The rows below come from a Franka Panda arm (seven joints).
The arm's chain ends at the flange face. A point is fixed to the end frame.
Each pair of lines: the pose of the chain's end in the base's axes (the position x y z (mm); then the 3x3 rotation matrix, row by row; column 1 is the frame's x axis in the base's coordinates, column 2 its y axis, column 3 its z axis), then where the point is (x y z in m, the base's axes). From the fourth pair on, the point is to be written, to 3 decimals.
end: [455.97 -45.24 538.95], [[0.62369 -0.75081 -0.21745], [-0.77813 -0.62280 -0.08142], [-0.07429 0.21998 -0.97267]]
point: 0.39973 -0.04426 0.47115
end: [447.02 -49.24 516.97], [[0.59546 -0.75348 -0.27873], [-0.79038 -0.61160 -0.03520], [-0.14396 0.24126 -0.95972]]
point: 0.38679 -0.04398 0.45289
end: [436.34 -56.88 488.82], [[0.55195 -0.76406 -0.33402], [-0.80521 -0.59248 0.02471], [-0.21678 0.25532 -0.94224]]
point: 0.37285 -0.04597 0.42872
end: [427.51 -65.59 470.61], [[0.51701 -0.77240 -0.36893], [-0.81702 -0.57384 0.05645], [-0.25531 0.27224 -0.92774]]
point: 0.362 -0.051 0.413
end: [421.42 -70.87 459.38], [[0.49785 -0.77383 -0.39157], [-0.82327 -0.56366 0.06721], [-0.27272 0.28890 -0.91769]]
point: 0.355 -0.055 0.404
